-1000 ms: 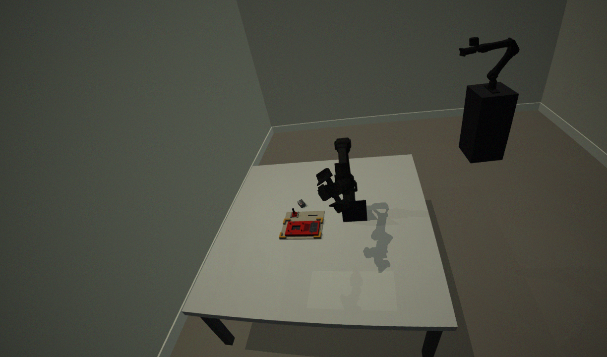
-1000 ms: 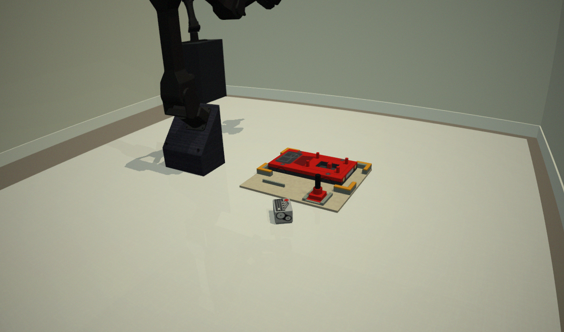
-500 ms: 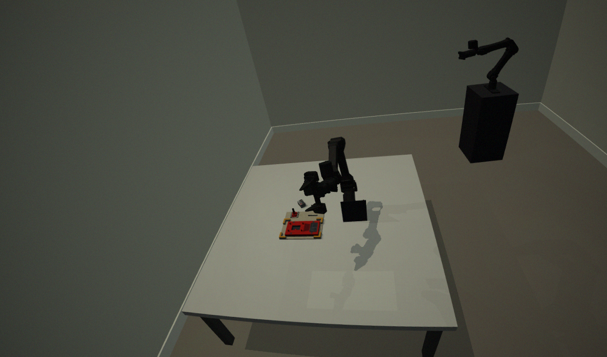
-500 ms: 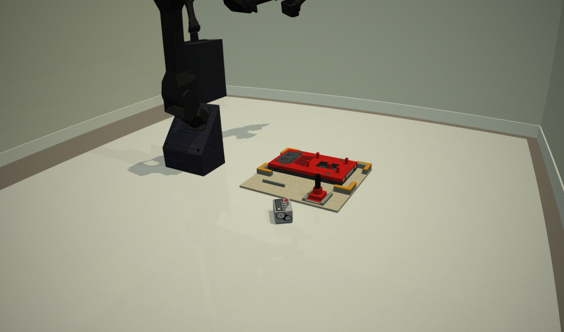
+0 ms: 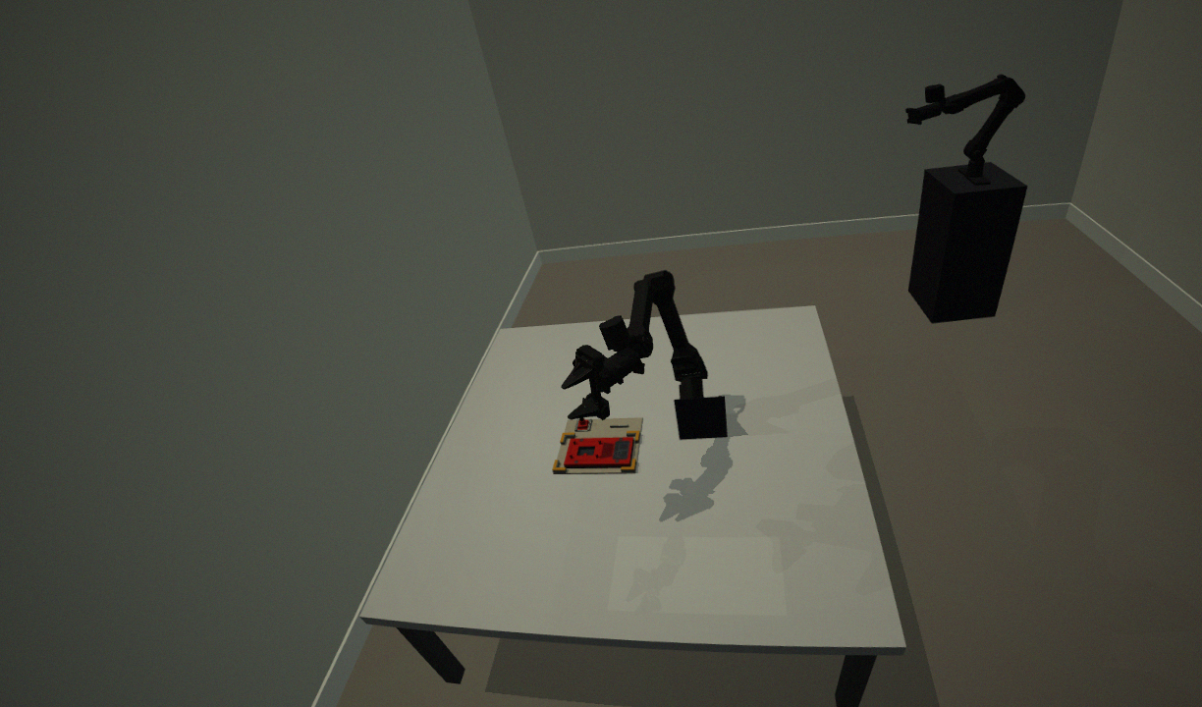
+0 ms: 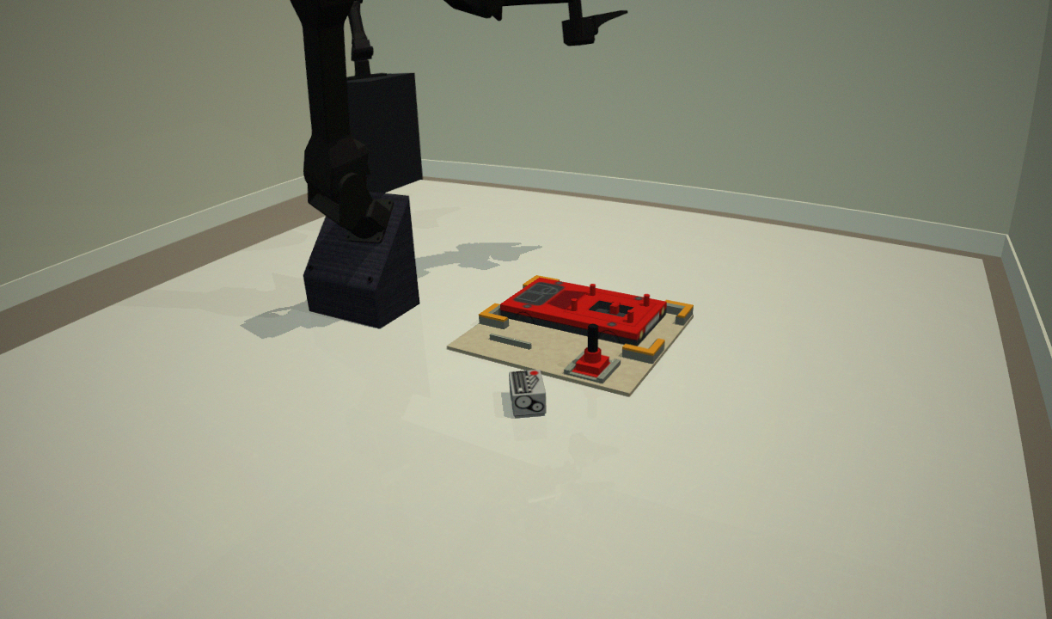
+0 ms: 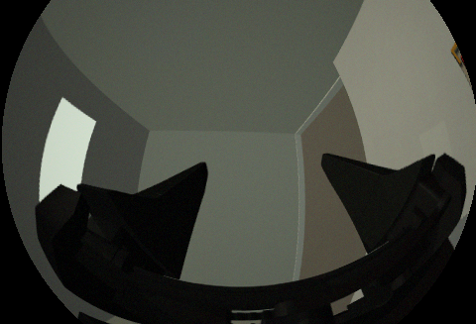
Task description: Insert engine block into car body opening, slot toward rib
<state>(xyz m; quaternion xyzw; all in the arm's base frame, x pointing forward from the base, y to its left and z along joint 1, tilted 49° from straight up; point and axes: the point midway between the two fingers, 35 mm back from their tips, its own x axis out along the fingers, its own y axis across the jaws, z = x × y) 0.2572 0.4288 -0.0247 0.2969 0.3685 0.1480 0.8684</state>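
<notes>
Now: gripper tip 50 mm short of the engine block, 480 mm to the left of it and 440 mm above it. The rest, counted from my gripper tip: black peg 90 mm ahead, 390 mm to the right, 420 mm below.
</notes>
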